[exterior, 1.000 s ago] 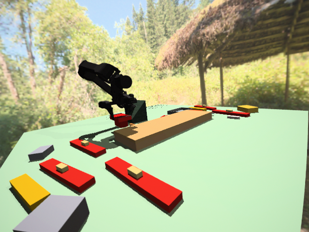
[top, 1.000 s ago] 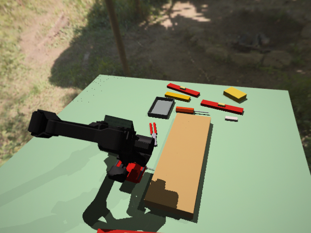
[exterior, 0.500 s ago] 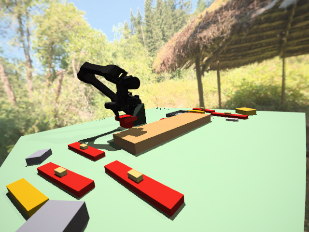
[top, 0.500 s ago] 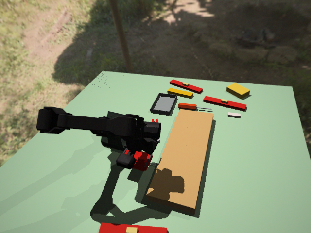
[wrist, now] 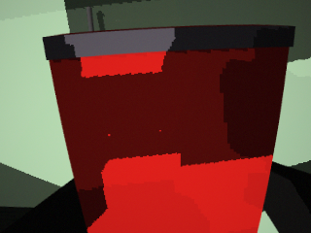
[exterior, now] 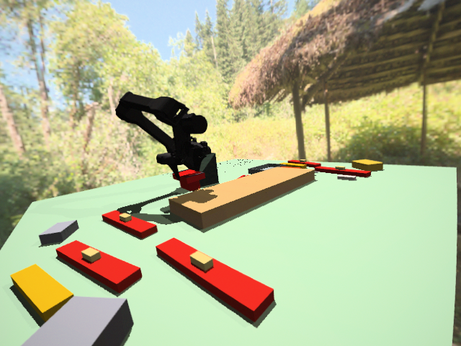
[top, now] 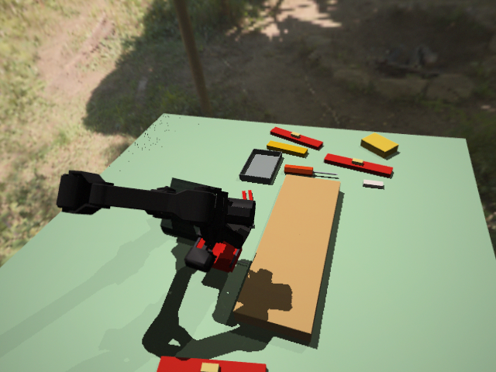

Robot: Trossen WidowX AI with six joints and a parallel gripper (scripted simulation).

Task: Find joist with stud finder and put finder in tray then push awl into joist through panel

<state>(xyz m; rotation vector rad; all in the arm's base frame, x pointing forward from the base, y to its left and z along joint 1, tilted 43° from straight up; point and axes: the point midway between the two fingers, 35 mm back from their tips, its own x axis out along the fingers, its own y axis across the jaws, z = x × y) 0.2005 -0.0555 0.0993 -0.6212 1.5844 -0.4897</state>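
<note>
Now: the awl 60 mm below my gripper tip, 40 mm to the left of it and 20 mm ahead of it. From my gripper tip the other things lie so: tray: 460 mm to the left, 90 mm behind, 60 mm below; red stud finder: 30 mm below, 10 mm ahead; grey block: 380 mm to the right, 70 mm ahead, 60 mm below.
</note>
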